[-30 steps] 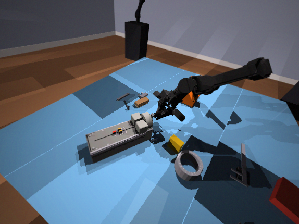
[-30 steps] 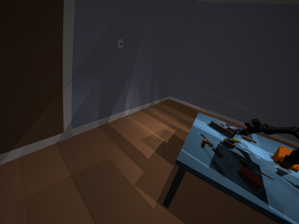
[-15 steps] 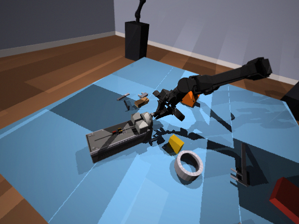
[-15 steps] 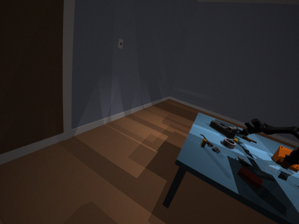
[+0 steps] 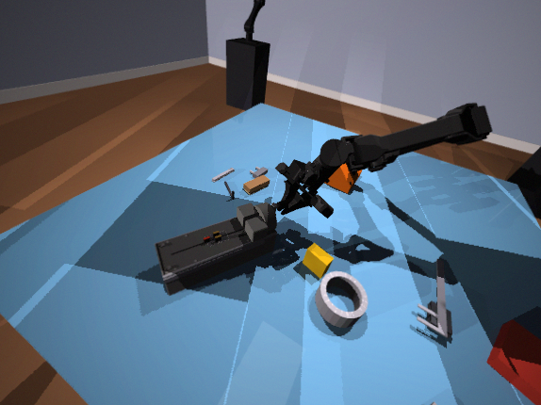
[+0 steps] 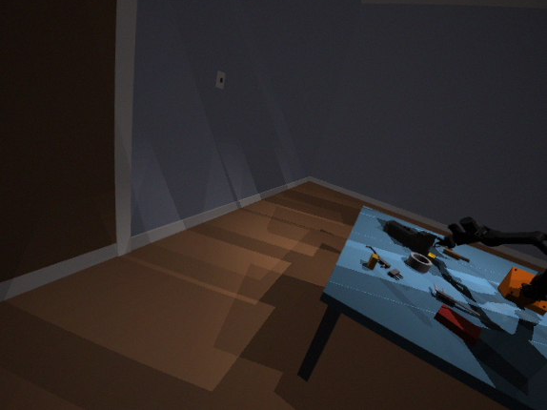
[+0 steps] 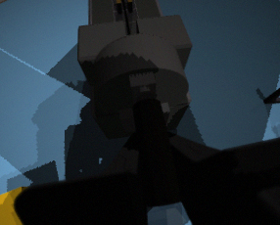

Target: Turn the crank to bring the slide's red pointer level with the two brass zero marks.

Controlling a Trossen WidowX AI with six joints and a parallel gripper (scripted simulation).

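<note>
Now: the red pointer 160 mm ahead of my gripper tip, 110 mm to the right of it and 10 mm below it. From my gripper tip the other things lie so: dark crank handle: 30 mm above, 10 mm to the left, 10 mm behind; then yellow block: 130 mm to the left, 60 mm below, 40 mm ahead; then brown block: 150 mm behind, 140 mm to the right, 80 mm below.
</note>
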